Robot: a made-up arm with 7 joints. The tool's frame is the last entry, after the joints. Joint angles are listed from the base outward. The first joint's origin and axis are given. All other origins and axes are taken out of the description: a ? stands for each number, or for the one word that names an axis. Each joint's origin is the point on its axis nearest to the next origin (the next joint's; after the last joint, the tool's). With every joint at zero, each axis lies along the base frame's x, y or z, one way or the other. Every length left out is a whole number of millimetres.
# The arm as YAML. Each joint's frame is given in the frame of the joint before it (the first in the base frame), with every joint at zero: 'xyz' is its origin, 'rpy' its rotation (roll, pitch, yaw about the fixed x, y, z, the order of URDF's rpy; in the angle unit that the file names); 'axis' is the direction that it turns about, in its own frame. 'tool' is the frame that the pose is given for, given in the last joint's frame.
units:
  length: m
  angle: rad
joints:
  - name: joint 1
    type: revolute
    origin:
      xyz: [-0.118, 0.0, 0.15]
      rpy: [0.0, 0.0, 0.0]
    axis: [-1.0, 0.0, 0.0]
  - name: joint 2
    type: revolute
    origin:
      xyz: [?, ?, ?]
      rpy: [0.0, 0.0, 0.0]
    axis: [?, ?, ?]
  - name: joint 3
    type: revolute
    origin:
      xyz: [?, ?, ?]
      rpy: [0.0, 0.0, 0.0]
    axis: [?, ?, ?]
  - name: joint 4
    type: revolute
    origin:
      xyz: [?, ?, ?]
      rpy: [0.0, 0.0, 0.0]
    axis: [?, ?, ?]
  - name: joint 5
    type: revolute
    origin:
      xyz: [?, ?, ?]
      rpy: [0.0, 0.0, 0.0]
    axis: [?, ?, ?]
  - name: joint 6
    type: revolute
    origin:
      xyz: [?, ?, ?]
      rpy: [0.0, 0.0, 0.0]
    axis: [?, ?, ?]
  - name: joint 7
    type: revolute
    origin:
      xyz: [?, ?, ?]
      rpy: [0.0, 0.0, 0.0]
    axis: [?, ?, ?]
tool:
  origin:
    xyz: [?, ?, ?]
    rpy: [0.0, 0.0, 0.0]
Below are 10 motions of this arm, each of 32 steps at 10 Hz.
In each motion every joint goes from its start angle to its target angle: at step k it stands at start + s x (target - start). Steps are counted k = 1, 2, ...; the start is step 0. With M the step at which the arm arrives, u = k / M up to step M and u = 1 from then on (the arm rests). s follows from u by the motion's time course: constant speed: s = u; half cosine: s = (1 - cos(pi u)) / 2; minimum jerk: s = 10 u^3 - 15 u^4 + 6 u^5.
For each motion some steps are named. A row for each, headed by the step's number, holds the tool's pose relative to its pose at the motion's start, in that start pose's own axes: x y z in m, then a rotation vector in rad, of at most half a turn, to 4 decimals.
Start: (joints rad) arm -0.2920 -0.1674 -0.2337 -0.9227 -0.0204 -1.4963 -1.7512
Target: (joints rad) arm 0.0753 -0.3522 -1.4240 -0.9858 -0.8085 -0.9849 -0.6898
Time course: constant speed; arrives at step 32
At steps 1, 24, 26, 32:
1: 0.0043 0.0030 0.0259 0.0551 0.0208 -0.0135
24: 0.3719 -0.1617 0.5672 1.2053 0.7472 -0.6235
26: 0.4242 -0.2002 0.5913 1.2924 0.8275 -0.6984
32: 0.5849 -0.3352 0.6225 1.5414 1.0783 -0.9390

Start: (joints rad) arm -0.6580 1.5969 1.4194 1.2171 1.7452 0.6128 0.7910
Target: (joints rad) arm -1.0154 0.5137 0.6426 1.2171 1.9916 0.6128 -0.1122
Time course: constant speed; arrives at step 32
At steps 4, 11, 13, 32:
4: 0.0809 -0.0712 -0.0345 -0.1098 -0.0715 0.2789
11: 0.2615 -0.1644 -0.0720 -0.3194 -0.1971 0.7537
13: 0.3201 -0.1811 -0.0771 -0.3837 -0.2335 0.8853
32: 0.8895 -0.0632 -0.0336 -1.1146 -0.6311 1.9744

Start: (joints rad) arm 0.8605 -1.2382 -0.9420 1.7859 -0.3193 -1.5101 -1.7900
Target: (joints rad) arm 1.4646 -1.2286 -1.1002 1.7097 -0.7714 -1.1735 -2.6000
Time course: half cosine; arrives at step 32
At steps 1, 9, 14, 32:
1: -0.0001 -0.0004 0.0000 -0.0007 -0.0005 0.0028
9: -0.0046 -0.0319 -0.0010 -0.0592 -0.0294 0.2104
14: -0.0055 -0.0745 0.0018 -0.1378 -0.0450 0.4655
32: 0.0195 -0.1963 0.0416 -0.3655 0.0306 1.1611

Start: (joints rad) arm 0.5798 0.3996 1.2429 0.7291 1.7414 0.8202 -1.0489
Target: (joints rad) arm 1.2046 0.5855 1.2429 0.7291 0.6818 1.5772 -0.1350
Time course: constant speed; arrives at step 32
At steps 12, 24, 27, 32:
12: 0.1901 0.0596 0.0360 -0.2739 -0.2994 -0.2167
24: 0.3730 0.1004 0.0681 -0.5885 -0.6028 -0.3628
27: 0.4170 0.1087 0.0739 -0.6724 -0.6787 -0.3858
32: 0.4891 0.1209 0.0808 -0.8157 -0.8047 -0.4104

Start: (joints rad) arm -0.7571 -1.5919 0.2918 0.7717 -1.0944 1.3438 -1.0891
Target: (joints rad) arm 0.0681 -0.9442 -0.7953 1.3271 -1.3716 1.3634 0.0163
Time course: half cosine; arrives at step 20
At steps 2, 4, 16, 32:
2: -0.0072 -0.0317 -0.0262 0.0139 0.0281 -0.0668
4: -0.0375 -0.1169 -0.1042 0.0498 0.1150 -0.2581
16: -0.9179 -0.1691 -0.6586 -0.1482 1.6827 -1.8486
32: -1.0087 -0.0860 -0.6287 -0.2669 1.9293 -1.9050

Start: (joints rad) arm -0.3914 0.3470 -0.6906 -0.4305 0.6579 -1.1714 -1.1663
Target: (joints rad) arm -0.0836 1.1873 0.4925 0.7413 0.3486 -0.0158 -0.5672
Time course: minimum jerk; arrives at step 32
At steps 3, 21, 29, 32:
3: 0.0049 0.0083 0.0020 0.0004 0.0014 -0.0130
21: 0.9285 0.1495 0.1753 0.0999 -0.2012 -1.4583
29: 1.0760 -0.0658 0.2502 0.0641 -0.4261 -1.8427
32: 1.0786 -0.0732 0.2531 0.0617 -0.4347 -1.8546

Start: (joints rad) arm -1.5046 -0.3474 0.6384 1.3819 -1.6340 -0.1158 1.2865
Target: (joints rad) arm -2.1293 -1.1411 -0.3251 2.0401 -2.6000 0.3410 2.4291
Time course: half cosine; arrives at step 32
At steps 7, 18, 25, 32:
7: 0.0243 0.1211 0.0220 0.0543 0.0374 -0.1883
18: 0.2781 0.4256 0.1601 0.1975 0.2248 -0.8136
25: 0.4509 0.4449 0.2557 0.1788 0.3872 -1.0587
32: 0.5119 0.4266 0.2944 0.1438 0.4669 -1.1317

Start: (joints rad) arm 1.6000 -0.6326 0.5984 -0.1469 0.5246 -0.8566 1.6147
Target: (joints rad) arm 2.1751 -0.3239 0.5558 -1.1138 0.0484 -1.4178 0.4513
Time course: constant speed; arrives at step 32
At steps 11, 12, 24, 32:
11: -0.0219 -0.0177 0.0395 -0.0210 -0.0041 0.5860
12: -0.0224 -0.0184 0.0429 -0.0276 -0.0065 0.6398
24: -0.0145 -0.0039 0.0893 -0.1770 -0.0544 1.2793
32: -0.0086 0.0359 0.1314 -0.3571 -0.0975 1.6857

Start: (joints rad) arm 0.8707 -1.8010 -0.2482 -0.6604 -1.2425 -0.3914 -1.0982
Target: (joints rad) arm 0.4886 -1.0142 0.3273 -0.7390 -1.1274 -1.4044 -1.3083
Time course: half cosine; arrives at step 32
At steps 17, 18, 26, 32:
17: 0.0523 -0.5597 -0.3066 -0.5610 -0.2876 -0.1630
18: 0.0659 -0.6146 -0.3185 -0.6061 -0.3248 -0.1786
26: 0.1871 -0.9702 -0.3269 -0.8706 -0.6175 -0.2797
32: 0.2271 -1.0592 -0.3089 -0.9294 -0.7089 -0.3053

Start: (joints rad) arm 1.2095 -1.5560 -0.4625 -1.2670 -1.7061 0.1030 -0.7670
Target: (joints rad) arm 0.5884 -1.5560 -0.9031 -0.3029 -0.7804 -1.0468 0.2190
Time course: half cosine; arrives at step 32
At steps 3, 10, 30, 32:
3: -0.0034 -0.0193 -0.0061 -0.0308 0.0042 -0.0420
10: -0.0225 -0.2144 -0.0405 -0.3230 -0.0295 -0.4458
30: 0.0002 -0.9798 0.3525 -0.9386 -1.3974 -1.8780
32: -0.0001 -0.9862 0.3621 -0.9346 -1.4262 -1.8906

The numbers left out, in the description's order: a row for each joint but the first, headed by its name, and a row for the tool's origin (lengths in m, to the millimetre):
joint 2: xyz 0.0 -0.386 0.124, axis 0.0 0.0 -1.0
joint 3: xyz -0.374 0.208 0.0, axis 0.0 -1.0 0.0
joint 4: xyz -0.036 0.0 0.33, axis 0.0 0.0 -1.0
joint 5: xyz -0.339 0.351 0.0, axis -1.0 0.0 0.0
joint 6: xyz 0.0 0.068 -0.211, axis 0.0 0.0 1.0
joint 7: xyz 0.104 0.044 0.0, axis 0.0 0.0 -1.0
tool: xyz -0.075 0.069 0.0

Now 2 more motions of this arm.
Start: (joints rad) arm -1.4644 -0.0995 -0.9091 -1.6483 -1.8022 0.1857 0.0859
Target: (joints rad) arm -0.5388 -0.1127 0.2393 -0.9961 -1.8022 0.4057 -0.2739
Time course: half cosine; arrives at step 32
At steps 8, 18, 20, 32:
8: 0.1704 -0.1051 -0.1330 -0.1800 -0.1867 0.0336
18: 0.6397 -0.5658 -0.2170 -0.8456 -0.5283 0.0726
20: 0.6998 -0.6706 -0.1812 -0.9950 -0.5454 0.0658
32: 0.7655 -0.9790 0.0085 -1.4659 -0.4495 0.0068

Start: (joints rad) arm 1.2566 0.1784 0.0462 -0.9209 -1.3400 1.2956 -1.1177
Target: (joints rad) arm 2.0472 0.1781 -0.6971 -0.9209 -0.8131 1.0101 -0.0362
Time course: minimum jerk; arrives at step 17
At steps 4, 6, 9, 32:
4: -0.0010 -0.0408 0.0001 0.0486 0.0165 -0.2053
6: -0.0109 -0.1164 -0.0048 0.1264 0.0590 -0.5552
9: -0.0769 -0.2898 -0.0377 0.2620 0.2044 -1.2809
32: -0.3075 -0.5101 -0.1286 0.3642 0.5415 -2.2802

